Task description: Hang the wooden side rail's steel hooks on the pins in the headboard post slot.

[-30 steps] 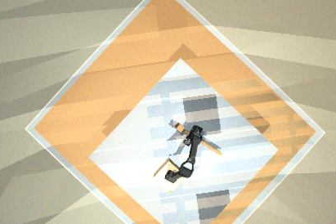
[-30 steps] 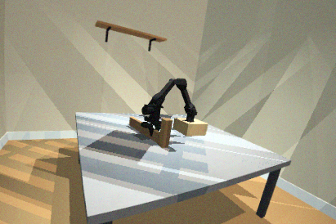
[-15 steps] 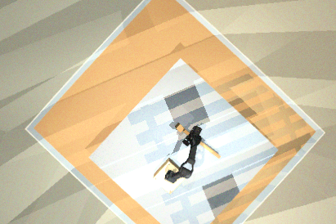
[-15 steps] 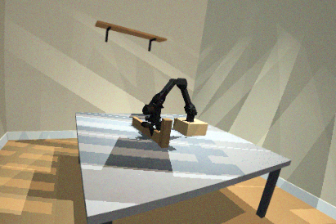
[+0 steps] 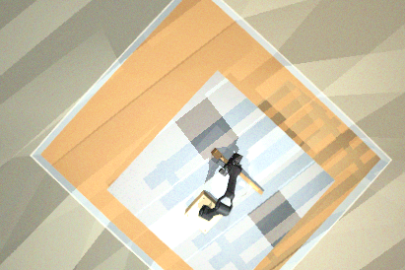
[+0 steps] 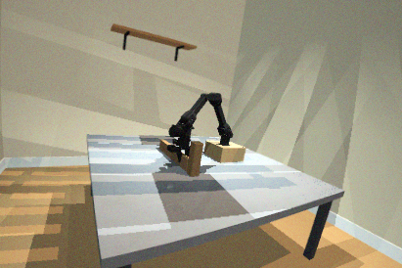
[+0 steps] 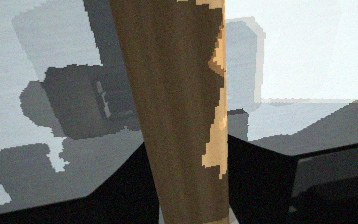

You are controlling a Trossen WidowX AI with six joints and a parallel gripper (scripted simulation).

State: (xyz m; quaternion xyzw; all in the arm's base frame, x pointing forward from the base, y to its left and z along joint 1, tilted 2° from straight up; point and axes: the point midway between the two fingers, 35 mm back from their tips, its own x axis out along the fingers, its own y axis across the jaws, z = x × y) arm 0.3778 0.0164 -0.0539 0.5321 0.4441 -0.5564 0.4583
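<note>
The headboard post lies 120 mm to the left of my gripper tip, 60 mm above it and 20 mm ahead of it.
</note>
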